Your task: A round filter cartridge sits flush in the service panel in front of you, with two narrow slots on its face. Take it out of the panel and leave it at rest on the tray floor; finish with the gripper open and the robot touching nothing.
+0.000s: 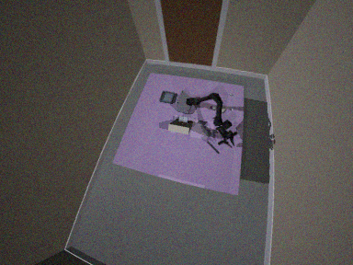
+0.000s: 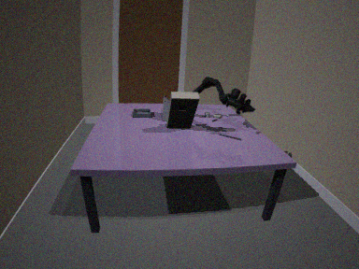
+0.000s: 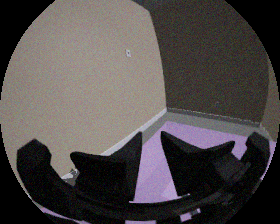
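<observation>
The round filter cartridge is 490 mm to the right of my gripper tip, 110 mm behind it and 10 mm above it. Also, from my gripper tip: dark tray (770 mm to the right, 550 mm behind, 200 mm below); service panel (490 mm to the right, 160 mm behind, 70 mm below).
</observation>
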